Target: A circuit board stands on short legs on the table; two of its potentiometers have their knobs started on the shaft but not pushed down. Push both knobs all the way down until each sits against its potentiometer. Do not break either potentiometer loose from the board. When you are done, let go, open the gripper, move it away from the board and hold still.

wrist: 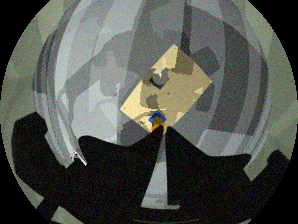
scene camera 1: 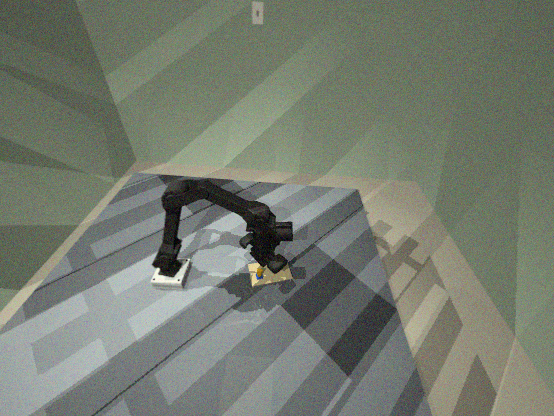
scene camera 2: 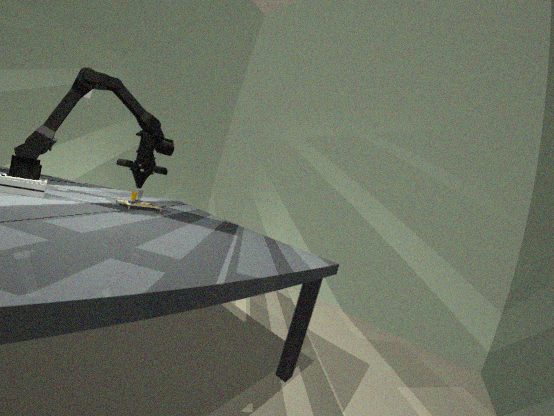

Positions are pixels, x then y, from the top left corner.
gripper: wrist; scene camera 1 263, 266; scene camera 2
same spot on gripper: (scene camera 2: 140, 177) = (wrist: 167, 176)
